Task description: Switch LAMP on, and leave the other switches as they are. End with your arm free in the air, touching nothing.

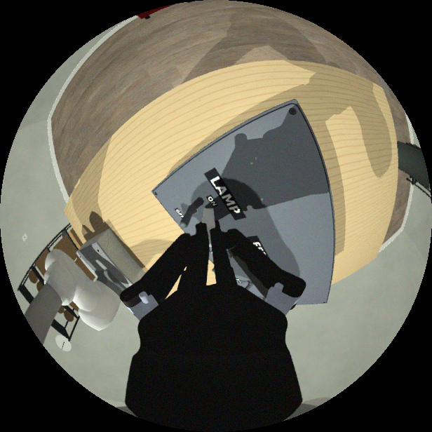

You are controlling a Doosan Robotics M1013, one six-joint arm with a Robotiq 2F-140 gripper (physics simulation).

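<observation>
The grey switch panel (312, 240) lies on the wooden table. The LAMP label (226, 195) is near its middle, with a small ON label (212, 201) below it and an OFF label (179, 213) near the panel's left edge. My gripper (208, 216) is shut and empty, its tips over the panel just below the ON label. A dark elongated shape lies between the OFF label and the fingertips; shadow keeps me from telling whether it is the LAMP lever or a shadow. The lever's position and any contact with the tips are unclear. The FEED label (259, 246) is partly hidden by the right finger linkage.
The pale wooden table (150, 135) extends around the panel. A grey box (112, 257) stands at the left table edge, beside white rounded shapes (95, 305) and a dark rack with brown items. A dark object (412, 157) is at the far right. Lower switches are mostly hidden behind the gripper.
</observation>
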